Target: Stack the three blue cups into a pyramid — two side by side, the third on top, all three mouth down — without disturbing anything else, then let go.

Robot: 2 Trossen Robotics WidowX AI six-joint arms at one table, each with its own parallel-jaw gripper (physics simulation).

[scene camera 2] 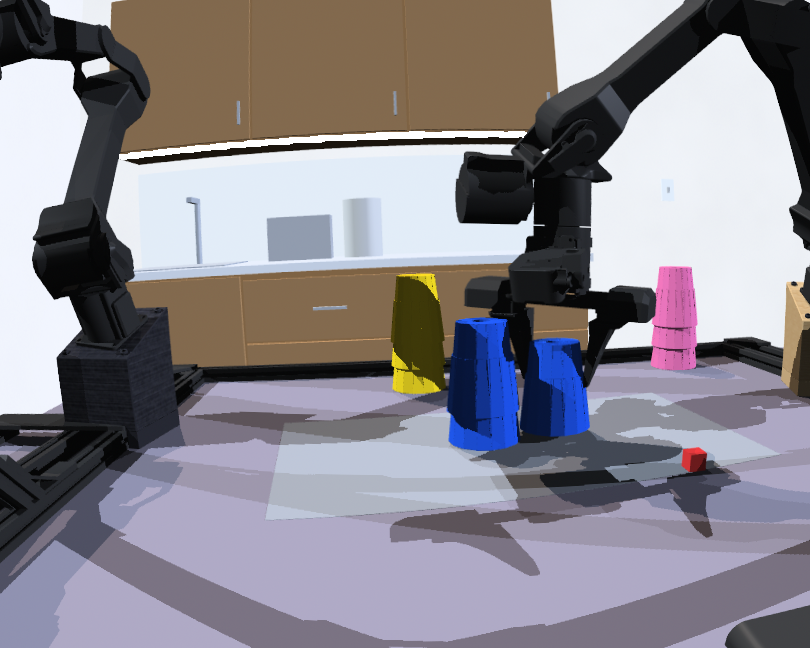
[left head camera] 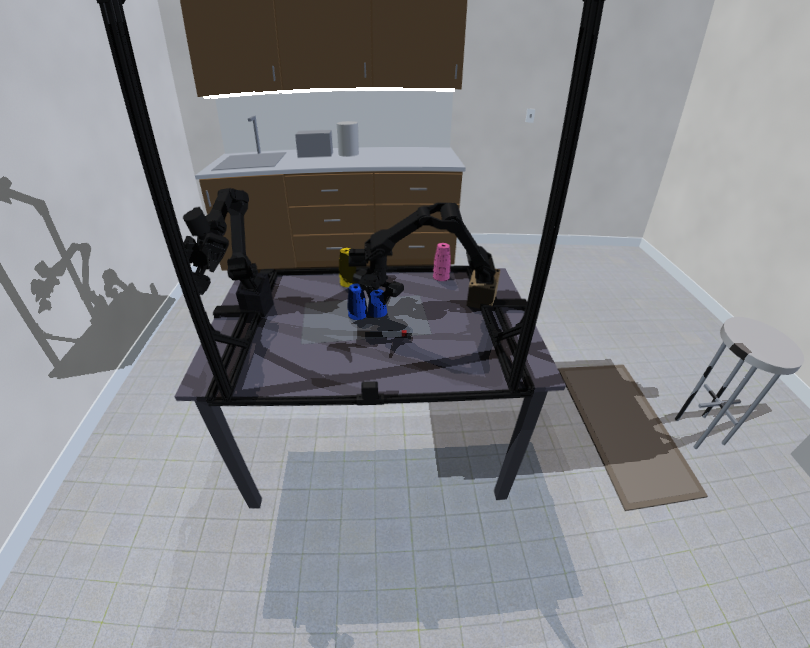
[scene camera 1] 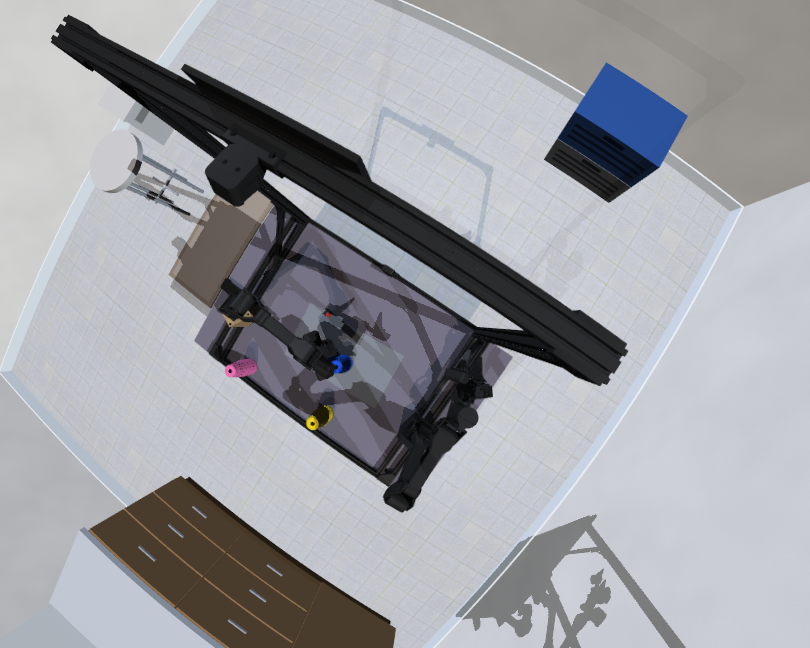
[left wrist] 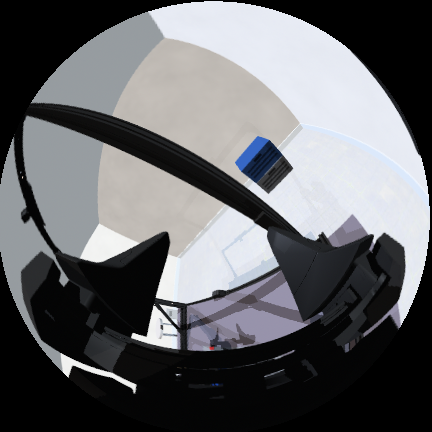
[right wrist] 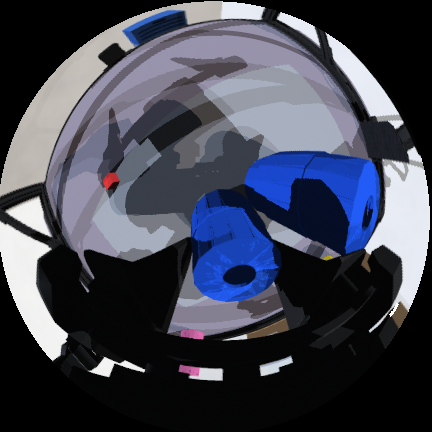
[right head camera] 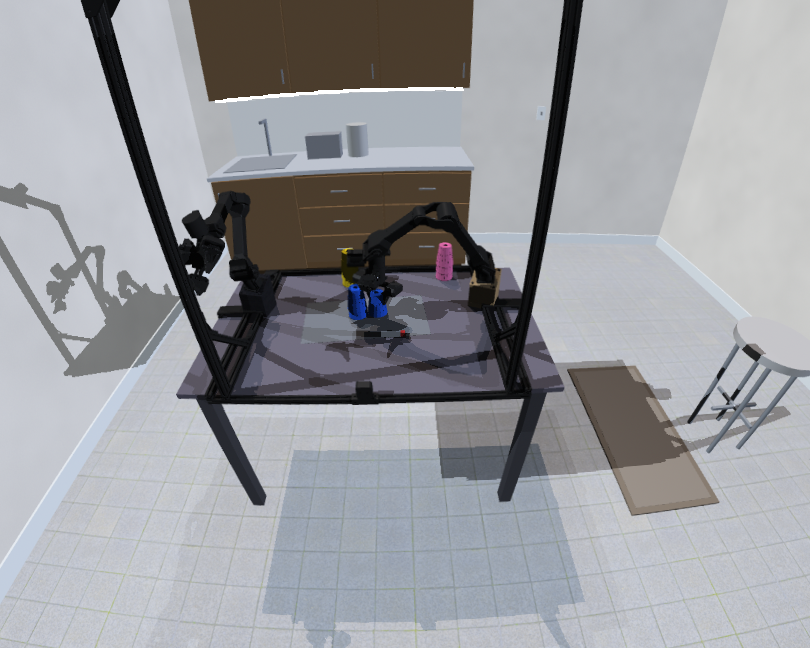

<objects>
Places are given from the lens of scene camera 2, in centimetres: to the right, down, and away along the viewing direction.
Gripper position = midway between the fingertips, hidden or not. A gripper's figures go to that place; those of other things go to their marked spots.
right gripper (scene camera 2: 555, 382): 15, 6, 60
blue cup (scene camera 2: 482, 384): 7, 6, 56
blue cup (scene camera 2: 554, 403): 14, 8, 57
blue cup (scene camera 2: 486, 434): 8, 10, 57
pale mat (scene camera 2: 337, 468): -6, 13, 54
</objects>
